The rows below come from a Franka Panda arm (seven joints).
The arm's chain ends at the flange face. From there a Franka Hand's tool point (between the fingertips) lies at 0.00 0.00 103.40 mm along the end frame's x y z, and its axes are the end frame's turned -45 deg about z.
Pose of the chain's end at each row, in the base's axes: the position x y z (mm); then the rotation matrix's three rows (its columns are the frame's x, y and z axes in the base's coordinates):
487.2 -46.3 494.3; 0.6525 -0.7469 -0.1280; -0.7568 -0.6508 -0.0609; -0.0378 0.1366 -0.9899
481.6 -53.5 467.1; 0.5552 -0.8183 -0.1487; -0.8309 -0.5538 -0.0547; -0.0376 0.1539 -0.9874
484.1 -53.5 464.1; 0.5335 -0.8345 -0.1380; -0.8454 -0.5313 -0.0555; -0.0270 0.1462 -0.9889
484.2 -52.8 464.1; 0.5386 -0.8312 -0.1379; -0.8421 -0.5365 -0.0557; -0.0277 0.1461 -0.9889
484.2 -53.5 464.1; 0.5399 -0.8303 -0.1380; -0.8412 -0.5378 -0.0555; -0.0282 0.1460 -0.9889
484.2 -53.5 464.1; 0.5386 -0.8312 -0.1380; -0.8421 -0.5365 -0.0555; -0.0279 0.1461 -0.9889
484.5 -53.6 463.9; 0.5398 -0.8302 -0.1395; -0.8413 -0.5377 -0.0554; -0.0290 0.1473 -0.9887
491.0 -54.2 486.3; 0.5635 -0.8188 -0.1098; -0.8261 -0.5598 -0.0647; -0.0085 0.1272 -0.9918
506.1 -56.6 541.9; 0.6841 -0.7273 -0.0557; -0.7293 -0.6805 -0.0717; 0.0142 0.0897 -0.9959
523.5 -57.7 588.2; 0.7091 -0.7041 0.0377; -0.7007 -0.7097 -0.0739; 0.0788 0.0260 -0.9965
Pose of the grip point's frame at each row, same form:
474.0 -52.6 391.9; 0.9895 -0.0668 -0.1280; -0.0750 -0.9953 -0.0609; -0.1233 0.0699 -0.9899
466.2 -59.2 365.0; 0.9712 -0.1860 -0.1487; -0.1959 -0.9791 -0.0547; -0.1354 0.0822 -0.9874
469.8 -59.2 361.8; 0.9673 -0.2128 -0.1380; -0.2221 -0.9735 -0.0555; -0.1225 0.0843 -0.9889
469.9 -58.6 361.8; 0.9686 -0.2069 -0.1379; -0.2161 -0.9748 -0.0557; -0.1229 0.0837 -0.9889
469.9 -59.2 361.8; 0.9689 -0.2053 -0.1380; -0.2145 -0.9751 -0.0555; -0.1232 0.0833 -0.9889
469.9 -59.2 361.8; 0.9686 -0.2069 -0.1380; -0.2161 -0.9748 -0.0555; -0.1230 0.0836 -0.9889
470.1 -59.3 361.7; 0.9687 -0.2053 -0.1395; -0.2147 -0.9751 -0.0554; -0.1247 0.0837 -0.9887
479.6 -60.9 383.7; 0.9774 -0.1805 -0.1098; -0.1883 -0.9800 -0.0647; -0.0960 0.0839 -0.9918
500.3 -64.0 438.9; 0.9980 -0.0305 -0.0557; -0.0345 -0.9969 -0.0717; -0.0534 0.0735 -0.9959
527.4 -65.3 485.2; 0.9993 0.0035 0.0377; 0.0064 -0.9973 -0.0739; 0.0373 0.0741 -0.9965

